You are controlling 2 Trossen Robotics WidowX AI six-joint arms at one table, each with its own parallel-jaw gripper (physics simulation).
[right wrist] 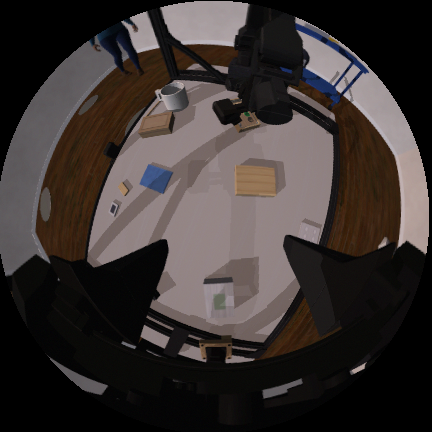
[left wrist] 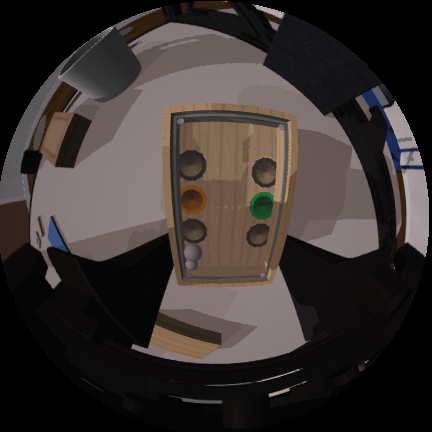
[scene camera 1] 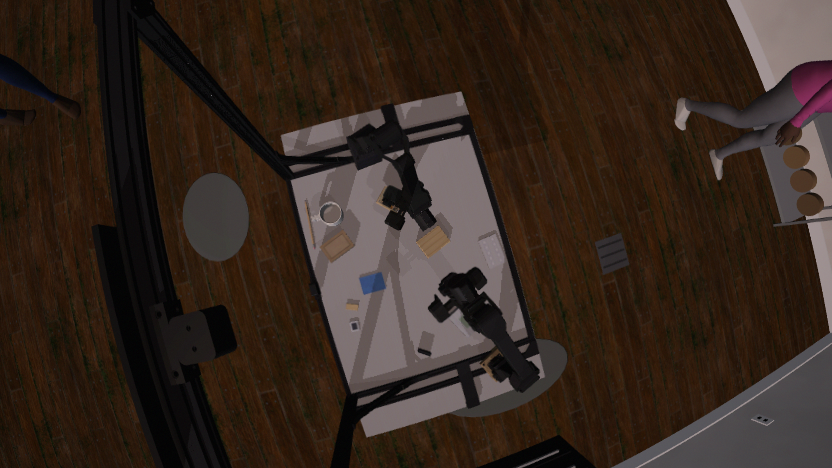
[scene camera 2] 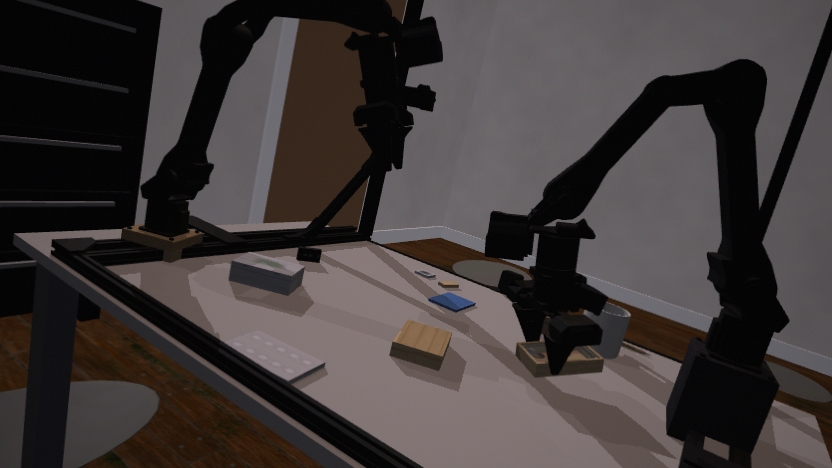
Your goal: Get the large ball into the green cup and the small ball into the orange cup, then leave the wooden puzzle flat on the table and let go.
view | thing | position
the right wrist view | my left gripper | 243, 120
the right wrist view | my right gripper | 226, 243
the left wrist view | my left gripper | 226, 237
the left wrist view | wooden puzzle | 229, 170
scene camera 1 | my right gripper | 446, 285
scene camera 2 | my left gripper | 543, 362
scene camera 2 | my right gripper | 393, 170
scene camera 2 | wooden puzzle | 583, 359
